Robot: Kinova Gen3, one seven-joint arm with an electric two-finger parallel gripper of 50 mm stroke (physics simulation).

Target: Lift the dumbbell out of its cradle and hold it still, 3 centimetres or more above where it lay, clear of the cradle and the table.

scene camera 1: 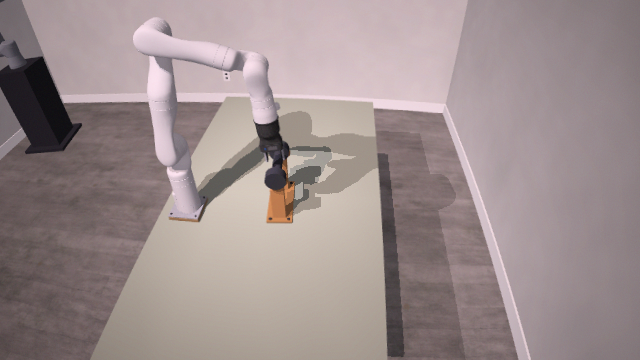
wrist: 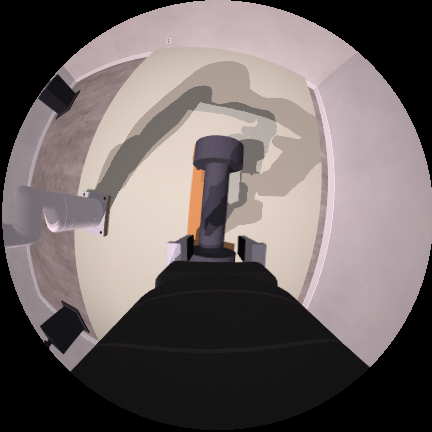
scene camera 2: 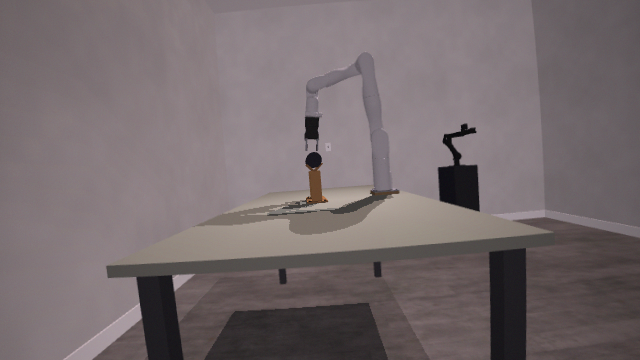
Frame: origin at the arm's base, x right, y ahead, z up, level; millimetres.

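Seen in the pictures: gripper, fingertip midpoint: [scene camera 1: 275,159] [wrist: 215,244] [scene camera 2: 311,150]; arm's base, link origin: [scene camera 1: 190,205] [wrist: 92,212] [scene camera 2: 382,189].
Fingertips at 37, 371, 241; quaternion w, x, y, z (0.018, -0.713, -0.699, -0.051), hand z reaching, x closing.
Offsets run from my fingertips to a thing's top centre, as dx, dy, dz. Level surfaces: height alone.
The dark dumbbell @(-43, +3, -16) [scene camera 1: 275,178] [scene camera 2: 314,160] [wrist: 215,200] lies level on top of the orange cradle @(-54, +4, -71) [scene camera 1: 278,204] [scene camera 2: 315,186] [wrist: 195,210]. In the wrist view its handle runs up the picture, with one head at the far end and the other low between the finger pads, partly hidden by the gripper body. My gripper [scene camera 2: 312,147] [wrist: 215,244] is open and empty, pointing down. In scene camera 2 its fingertips are slightly above the dumbbell's head, a little to its left. In the wrist view the fingers stand on either side of the dumbbell's line. Contact does not show.
The cradle's bolted foot stands on the long pale table @(dz -262) [scene camera 1: 240,300] [scene camera 2: 450,235] [wrist: 135,240]. The arm's white base [scene camera 1: 186,212] [scene camera 2: 384,191] [wrist: 97,215] stands beside the cradle. A black pedestal [scene camera 1: 36,105] [scene camera 2: 458,187] is off the table. Arm shadows fall across the table.
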